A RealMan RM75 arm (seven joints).
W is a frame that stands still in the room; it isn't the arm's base.
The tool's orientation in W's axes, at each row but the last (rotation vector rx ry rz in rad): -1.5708 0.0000 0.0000; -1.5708 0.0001 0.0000; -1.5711 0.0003 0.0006; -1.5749 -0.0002 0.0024; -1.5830 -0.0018 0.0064; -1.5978 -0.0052 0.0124; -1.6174 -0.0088 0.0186; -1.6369 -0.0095 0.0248
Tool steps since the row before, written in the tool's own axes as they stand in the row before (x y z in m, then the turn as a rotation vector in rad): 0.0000 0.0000 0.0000 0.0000 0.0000 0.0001; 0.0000 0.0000 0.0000 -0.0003 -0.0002 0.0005; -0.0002 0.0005 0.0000 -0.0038 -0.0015 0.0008; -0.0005 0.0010 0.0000 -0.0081 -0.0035 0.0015; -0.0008 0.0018 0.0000 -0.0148 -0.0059 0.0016; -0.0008 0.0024 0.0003 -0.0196 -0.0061 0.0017; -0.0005 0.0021 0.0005 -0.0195 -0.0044 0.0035; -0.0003 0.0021 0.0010 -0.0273 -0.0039 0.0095
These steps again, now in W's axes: 0.0000 0.0000 0.0000 0.0000 0.0001 0.0000; 0.0000 0.0000 0.0000 -0.0003 0.0005 0.0002; -0.0002 0.0000 -0.0005 -0.0038 0.0008 0.0015; -0.0005 0.0000 -0.0010 -0.0081 0.0015 0.0035; -0.0008 0.0000 -0.0018 -0.0148 0.0016 0.0059; -0.0008 0.0002 -0.0024 -0.0196 0.0016 0.0061; -0.0005 0.0004 -0.0021 -0.0195 0.0034 0.0044; -0.0003 0.0009 -0.0022 -0.0275 0.0092 0.0035
